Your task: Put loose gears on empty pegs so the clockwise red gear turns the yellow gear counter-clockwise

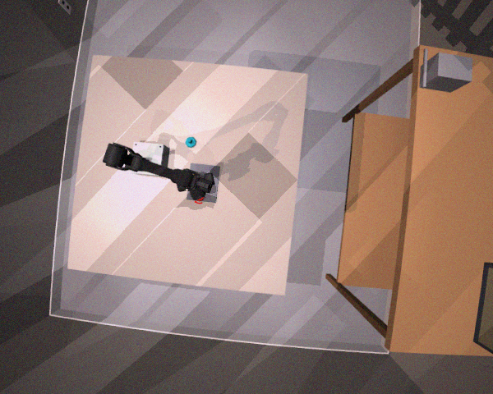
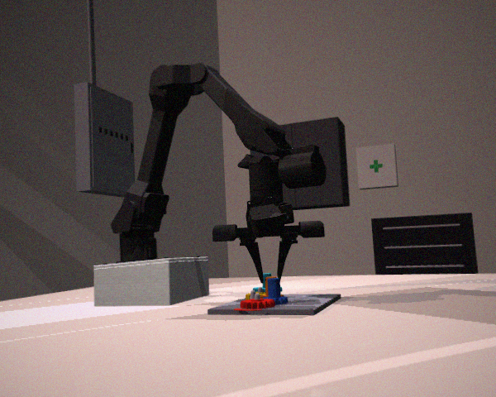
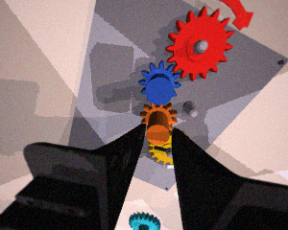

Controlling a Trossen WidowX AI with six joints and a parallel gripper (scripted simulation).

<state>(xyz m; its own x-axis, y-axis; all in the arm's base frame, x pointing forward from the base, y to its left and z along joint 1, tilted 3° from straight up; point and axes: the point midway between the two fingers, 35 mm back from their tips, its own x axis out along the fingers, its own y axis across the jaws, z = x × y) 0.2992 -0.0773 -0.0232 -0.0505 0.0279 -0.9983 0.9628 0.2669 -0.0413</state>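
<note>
Right now the orange gear is 10 mm below my gripper tip. From my gripper tip the other things lie so: red gear 70 mm to the right, 20 mm below; then blue gear 20 mm ahead, 30 mm to the right, 10 mm below; then yellow gear 30 mm behind, 30 mm to the left, 20 mm below.
</note>
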